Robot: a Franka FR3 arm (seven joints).
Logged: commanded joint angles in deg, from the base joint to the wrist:
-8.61, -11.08, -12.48, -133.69, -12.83, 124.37, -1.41
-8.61, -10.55, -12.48, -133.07, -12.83, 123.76, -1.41
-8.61, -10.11, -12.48, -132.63, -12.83, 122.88, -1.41
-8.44, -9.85, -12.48, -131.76, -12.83, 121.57, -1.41
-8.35, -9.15, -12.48, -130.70, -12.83, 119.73, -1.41
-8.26, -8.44, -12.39, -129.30, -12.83, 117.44, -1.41
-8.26, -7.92, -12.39, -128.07, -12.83, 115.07, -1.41
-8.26, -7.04, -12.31, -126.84, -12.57, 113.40, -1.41
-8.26, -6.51, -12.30, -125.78, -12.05, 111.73, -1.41
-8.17, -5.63, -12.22, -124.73, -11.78, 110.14, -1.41
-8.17, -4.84, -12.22, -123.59, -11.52, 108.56, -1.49
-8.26, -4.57, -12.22, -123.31, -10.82, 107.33, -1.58
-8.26, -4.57, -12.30, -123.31, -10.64, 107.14, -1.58
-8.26, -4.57, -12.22, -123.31, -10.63, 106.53, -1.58
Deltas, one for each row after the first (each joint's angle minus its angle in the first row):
0.00, 0.53, 0.00, 0.62, 0.00, -0.61, 0.00
0.00, 0.97, 0.00, 1.06, 0.00, -1.49, 0.00
0.17, 1.23, 0.00, 1.93, 0.00, -2.80, 0.00
0.26, 1.93, 0.00, 2.99, 0.00, -4.64, 0.00
0.35, 2.64, 0.09, 4.39, 0.00, -6.93, 0.00
0.35, 3.16, 0.09, 5.62, 0.00, -9.30, 0.00
0.35, 4.04, 0.17, 6.85, 0.26, -10.97, 0.00
0.35, 4.57, 0.18, 7.91, 0.78, -12.64, 0.00
0.44, 5.45, 0.26, 8.96, 1.05, -14.23, 0.00
0.44, 6.24, 0.26, 10.10, 1.31, -15.81, -0.08
0.35, 6.51, 0.26, 10.38, 2.01, -17.04, -0.17
0.35, 6.51, 0.18, 10.38, 2.19, -17.23, -0.17
0.35, 6.51, 0.26, 10.38, 2.20, -17.84, -0.17

